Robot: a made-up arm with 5 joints. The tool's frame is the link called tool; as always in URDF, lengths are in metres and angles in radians. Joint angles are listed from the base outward. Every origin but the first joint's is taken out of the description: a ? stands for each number. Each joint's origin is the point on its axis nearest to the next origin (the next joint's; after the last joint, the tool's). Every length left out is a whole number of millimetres.
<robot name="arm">
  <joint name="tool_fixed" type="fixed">
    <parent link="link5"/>
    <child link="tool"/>
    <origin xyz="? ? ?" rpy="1.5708 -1.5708 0"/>
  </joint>
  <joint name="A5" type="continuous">
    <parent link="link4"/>
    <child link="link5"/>
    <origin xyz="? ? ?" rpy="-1.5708 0 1.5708"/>
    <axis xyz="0 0 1"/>
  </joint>
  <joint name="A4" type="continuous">
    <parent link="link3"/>
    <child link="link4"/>
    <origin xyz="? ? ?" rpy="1.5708 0 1.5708"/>
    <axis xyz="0 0 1"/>
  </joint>
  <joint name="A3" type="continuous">
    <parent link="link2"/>
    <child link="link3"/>
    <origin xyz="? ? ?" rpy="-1.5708 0 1.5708"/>
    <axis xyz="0 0 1"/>
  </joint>
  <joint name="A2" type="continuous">
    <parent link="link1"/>
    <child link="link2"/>
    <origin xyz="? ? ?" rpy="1.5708 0 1.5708"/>
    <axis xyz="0 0 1"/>
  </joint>
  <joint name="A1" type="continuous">
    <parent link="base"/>
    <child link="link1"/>
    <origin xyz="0 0 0.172" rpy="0 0 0"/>
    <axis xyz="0 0 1"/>
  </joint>
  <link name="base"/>
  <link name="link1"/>
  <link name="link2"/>
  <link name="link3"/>
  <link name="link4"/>
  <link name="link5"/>
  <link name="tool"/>
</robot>
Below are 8 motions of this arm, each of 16 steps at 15 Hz.
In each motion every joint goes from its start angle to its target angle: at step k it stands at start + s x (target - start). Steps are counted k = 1, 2, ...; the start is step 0. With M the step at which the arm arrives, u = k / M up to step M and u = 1 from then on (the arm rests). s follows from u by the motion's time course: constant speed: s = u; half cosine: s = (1 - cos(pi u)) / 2; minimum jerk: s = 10 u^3 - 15 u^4 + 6 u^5.
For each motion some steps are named. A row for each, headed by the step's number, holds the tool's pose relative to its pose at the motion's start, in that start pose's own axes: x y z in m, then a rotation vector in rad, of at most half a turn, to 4 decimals.
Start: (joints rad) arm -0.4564 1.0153 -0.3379 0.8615 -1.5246
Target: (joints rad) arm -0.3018 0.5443 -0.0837 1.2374 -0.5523
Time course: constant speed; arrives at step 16
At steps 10, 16:
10: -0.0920 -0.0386 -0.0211 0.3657 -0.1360 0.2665
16: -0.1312 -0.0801 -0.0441 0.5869 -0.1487 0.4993

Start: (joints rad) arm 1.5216 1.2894 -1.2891 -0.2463 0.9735
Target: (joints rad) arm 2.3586 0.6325 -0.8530 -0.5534 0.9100
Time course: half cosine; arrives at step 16
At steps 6, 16:
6: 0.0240 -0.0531 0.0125 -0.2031 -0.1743 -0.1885
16: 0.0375 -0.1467 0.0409 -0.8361 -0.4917 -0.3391

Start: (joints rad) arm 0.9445 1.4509 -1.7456 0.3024 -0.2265
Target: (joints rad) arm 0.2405 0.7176 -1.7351 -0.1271 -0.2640
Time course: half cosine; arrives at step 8
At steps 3, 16:
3: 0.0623 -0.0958 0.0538 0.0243 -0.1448 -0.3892
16: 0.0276 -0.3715 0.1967 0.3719 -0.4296 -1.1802

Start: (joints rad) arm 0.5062 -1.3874 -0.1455 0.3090 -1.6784
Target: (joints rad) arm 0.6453 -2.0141 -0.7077 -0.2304 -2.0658
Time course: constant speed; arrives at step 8
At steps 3, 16:
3: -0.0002 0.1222 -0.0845 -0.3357 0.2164 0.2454
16: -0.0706 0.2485 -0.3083 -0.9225 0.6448 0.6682

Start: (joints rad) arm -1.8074 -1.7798 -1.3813 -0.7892 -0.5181
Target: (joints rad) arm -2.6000 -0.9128 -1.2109 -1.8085 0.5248
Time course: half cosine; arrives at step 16
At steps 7, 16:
7: -0.0981 -0.0117 -0.0678 0.2433 0.2040 -0.0072
16: -0.2243 -0.1393 -0.1456 0.5165 0.5379 -0.2426

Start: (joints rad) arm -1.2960 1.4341 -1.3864 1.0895 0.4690
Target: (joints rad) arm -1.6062 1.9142 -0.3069 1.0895 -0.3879
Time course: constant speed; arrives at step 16
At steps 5, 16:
5: -0.0204 0.1052 -0.0296 -0.6234 -0.1942 0.2171
16: -0.0583 0.1695 -0.1742 -1.8407 -0.9998 0.4971

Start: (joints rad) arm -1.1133 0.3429 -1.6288 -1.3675 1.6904
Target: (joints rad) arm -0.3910 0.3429 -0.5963 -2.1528 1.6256
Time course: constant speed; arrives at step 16
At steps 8, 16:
8: -0.0253 0.0415 0.0129 0.3572 -0.2789 0.3698
16: -0.0793 0.0539 0.0454 0.7935 -0.3702 0.5053

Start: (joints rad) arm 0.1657 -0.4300 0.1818 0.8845 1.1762
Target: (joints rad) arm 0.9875 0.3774 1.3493 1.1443 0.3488
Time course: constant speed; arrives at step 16
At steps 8, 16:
8: -0.1246 0.1856 -0.0381 -0.6052 -0.2253 0.8701
16: -0.2812 0.1653 -0.0684 -0.8991 -0.9846 1.3554

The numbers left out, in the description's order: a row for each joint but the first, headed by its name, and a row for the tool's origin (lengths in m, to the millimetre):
tool: -0.091 -0.142 0
A5: -0.013 -0.091 0
A4: -0.075 -0.21 0
A3: 0.108 -0.065 0
A2: -0.056 -0.059 0

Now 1 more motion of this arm.
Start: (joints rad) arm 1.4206 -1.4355 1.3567 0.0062 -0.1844
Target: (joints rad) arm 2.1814 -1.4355 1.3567 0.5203 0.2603
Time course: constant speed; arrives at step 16
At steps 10, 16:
10: -0.1119 -0.0572 0.0369 0.2536 -0.4930 0.3077
16: -0.1673 -0.0936 0.0209 0.3125 -0.7458 0.5414

